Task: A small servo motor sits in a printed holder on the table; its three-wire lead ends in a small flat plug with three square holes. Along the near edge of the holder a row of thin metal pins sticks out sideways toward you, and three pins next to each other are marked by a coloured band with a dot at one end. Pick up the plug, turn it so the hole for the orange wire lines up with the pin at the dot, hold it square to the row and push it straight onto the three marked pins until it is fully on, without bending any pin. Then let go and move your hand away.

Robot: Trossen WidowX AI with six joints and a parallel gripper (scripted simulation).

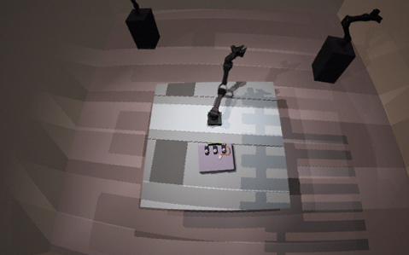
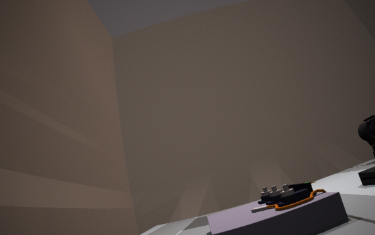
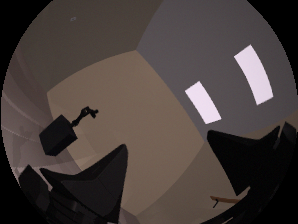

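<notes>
The holder is 93 cm ahead of my gripper tip, 47 cm below it and 14 cm to the right of it.
</notes>
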